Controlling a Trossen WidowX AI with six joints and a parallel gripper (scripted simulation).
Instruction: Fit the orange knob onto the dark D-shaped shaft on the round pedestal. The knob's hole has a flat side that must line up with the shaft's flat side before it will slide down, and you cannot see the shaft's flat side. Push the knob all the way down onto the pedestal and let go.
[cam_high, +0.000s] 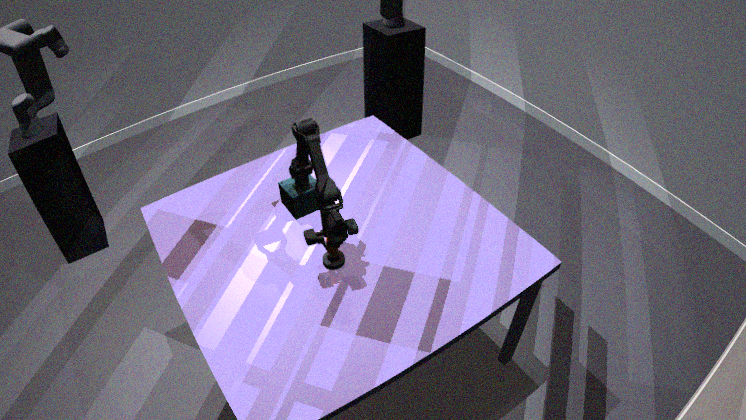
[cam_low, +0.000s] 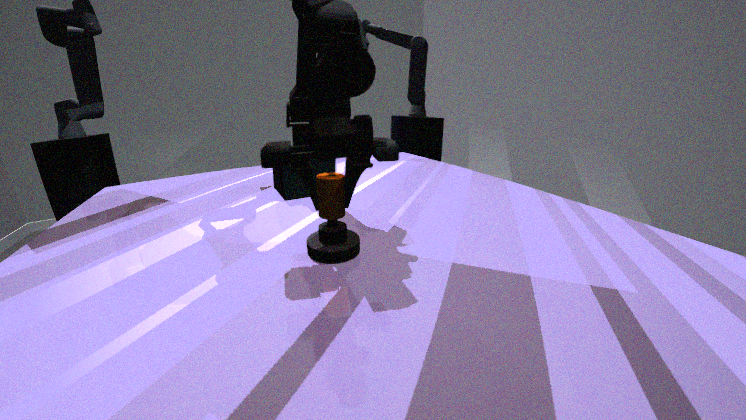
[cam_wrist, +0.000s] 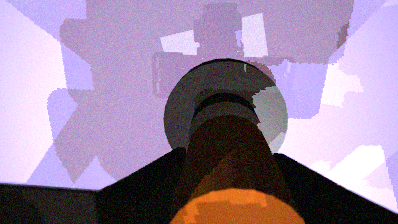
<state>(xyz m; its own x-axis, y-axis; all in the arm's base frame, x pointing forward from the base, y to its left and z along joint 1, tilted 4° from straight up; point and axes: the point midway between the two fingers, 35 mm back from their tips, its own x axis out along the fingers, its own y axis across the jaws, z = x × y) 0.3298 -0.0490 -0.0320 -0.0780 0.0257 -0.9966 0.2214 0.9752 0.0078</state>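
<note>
My gripper tip is now 2 cm below the orange knob. The rest, counted from my gripper tip: dark round pedestal 4 cm below.
</note>
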